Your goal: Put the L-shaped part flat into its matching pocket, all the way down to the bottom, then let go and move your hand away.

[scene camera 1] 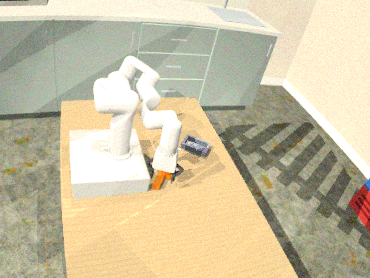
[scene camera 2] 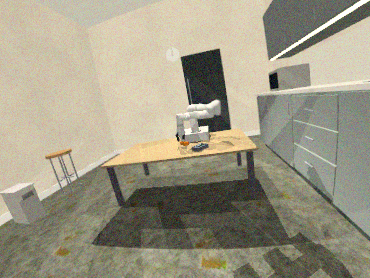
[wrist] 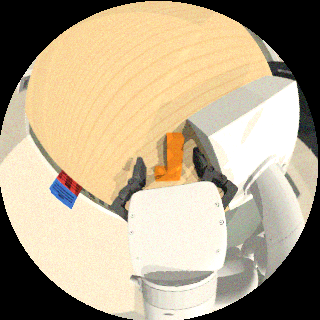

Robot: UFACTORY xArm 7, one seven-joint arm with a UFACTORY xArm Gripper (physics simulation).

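Seen in the pictures: gripper, between the fingertips: (scene camera 1: 161, 179) (scene camera 2: 181, 140) (wrist: 167, 157); arm's base, origin of its link: (scene camera 1: 118, 150) (scene camera 2: 195, 131) (wrist: 261, 175).
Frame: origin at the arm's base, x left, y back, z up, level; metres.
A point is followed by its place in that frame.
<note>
The orange L-shaped part (scene camera 1: 158, 181) @(y -0.171, x -0.136, z -0.069 m) (scene camera 2: 184, 143) @(y -0.246, x -0.093, z -0.072 m) (wrist: 174, 154) @(y -0.175, x -0.128, z -0.069 m) lies on the table beside the robot's base. In the wrist view its long arm points up the picture and its short arm points left. The dark grey tray with the pocket (scene camera 1: 193, 151) @(y -0.400, x 0.064, z -0.084 m) (scene camera 2: 200, 147) @(y -0.477, x 0.115, z -0.069 m) stands apart from it, farther back on the table in the first scene view; its inner shape is too small to tell, and it does not show in the wrist view. My gripper (scene camera 1: 162, 176) @(y -0.182, x -0.143, z -0.047 m) (scene camera 2: 179, 138) @(y -0.182, x -0.143, z -0.047 m) (wrist: 167, 157) @(y -0.182, x -0.143, z -0.047 m) is open and low over the part, with one black finger on each side of its long arm and nothing held.
The white base block (scene camera 1: 110, 185) @(y 0.048, x -0.180, z -0.027 m) (wrist: 250, 122) @(y -0.054, x -0.158, z -0.002 m) stands close beside the part and one finger. The wooden table (scene camera 1: 150, 240) @(y -0.088, x -0.413, z -0.099 m) (scene camera 2: 145, 152) @(y -0.334, x -0.533, z -0.099 m) (wrist: 100, 90) @(y -0.215, x -0.323, z -0.099 m) carries everything. Grey-green cabinets (scene camera 1: 95, 60) stand behind it. A red and blue object (scene camera 1: 362, 205) (wrist: 66, 190) lies beyond the table edge.
</note>
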